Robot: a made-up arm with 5 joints.
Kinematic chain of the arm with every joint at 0, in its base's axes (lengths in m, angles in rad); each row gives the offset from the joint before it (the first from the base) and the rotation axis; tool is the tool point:
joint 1: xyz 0 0 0.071 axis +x
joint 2: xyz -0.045 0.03 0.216 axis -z
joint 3: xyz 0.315 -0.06 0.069 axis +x
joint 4: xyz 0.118 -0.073 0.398 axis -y
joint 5: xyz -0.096 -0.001 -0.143 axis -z
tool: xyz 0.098 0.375 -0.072
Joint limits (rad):
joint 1: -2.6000..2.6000
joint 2: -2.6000..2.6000
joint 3: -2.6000..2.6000
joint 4: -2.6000..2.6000
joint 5: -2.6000..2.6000
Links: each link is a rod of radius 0.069 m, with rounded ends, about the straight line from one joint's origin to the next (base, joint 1, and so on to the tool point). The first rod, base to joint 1, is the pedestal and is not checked.
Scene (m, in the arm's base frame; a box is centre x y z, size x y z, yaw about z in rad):
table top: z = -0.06
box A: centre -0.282 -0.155 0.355 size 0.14 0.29 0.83 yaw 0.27
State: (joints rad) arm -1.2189 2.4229 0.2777 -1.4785 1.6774
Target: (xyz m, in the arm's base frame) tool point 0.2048 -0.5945 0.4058
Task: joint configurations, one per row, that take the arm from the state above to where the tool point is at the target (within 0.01 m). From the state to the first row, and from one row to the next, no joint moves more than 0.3 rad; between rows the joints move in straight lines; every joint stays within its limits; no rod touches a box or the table.
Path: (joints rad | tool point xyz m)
1: -1.1505 2.1266 0.2852 -1.3518 1.4572 | -0.3686 0.2459 0.2962
2: -1.0821 1.8303 0.2926 -1.2250 1.2369 | -0.2424 0.1632 0.4502
3: -1.0137 1.5339 0.3001 -1.0983 1.0167 | -0.0697 0.1186 0.5427
4: -0.8872 1.2808 0.1890 -1.0617 1.2614 | -0.0489 0.0061 0.5598
5: -0.7608 1.0276 0.0779 -1.0251 1.5060 | -0.0200 -0.0849 0.5889
6: -0.6343 0.7745 -0.0331 -0.9884 1.7507 | 0.0301 -0.1548 0.6309
7: -0.5078 0.5213 -0.1442 -0.9518 1.9954 | 0.1030 -0.1983 0.6798
8: -0.3169 0.6717 -0.0332 -0.7456 1.7521 | 0.1425 -0.3599 0.5677
9: -0.1261 0.8221 0.0779 -0.5394 1.5088 | 0.1843 -0.4832 0.4757
10: 0.0647 0.9724 0.1889 -0.3332 1.2655 | 0.2048 -0.5945 0.4058

